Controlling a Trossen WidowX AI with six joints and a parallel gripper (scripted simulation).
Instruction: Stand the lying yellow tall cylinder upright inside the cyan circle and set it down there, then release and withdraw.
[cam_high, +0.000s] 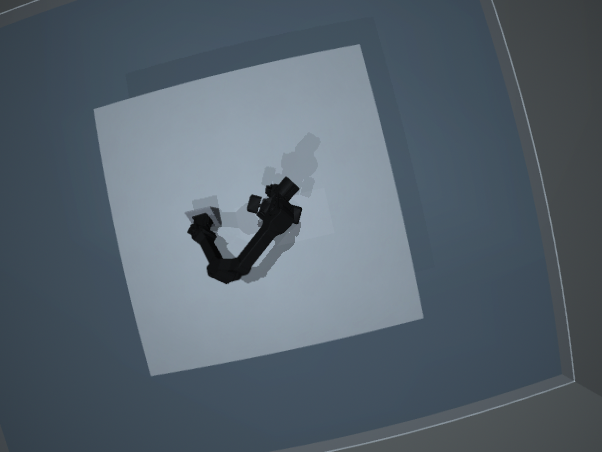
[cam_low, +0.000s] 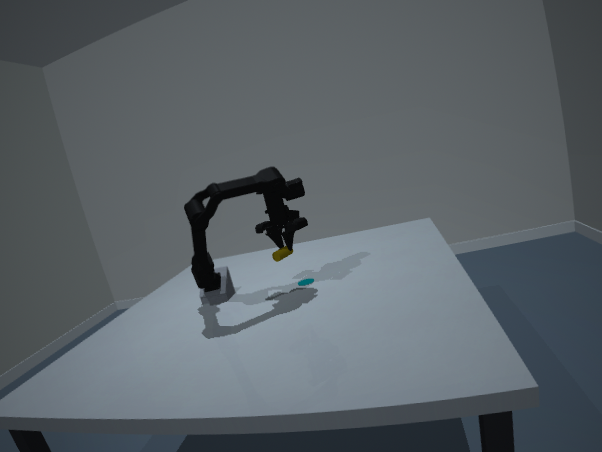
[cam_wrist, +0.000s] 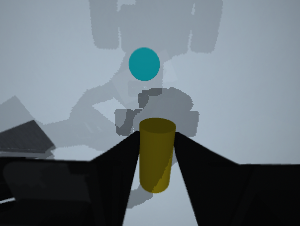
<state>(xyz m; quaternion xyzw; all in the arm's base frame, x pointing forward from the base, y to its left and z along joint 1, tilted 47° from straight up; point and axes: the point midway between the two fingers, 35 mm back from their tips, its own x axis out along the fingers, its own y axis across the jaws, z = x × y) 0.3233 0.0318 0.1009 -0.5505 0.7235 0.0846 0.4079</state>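
The cyan circle is 14 cm below my gripper tip, 7 cm to the left of it and 2 cm ahead of it. From my gripper tip the other things lie so: yellow cylinder (2 cm to the right, 1 cm behind).
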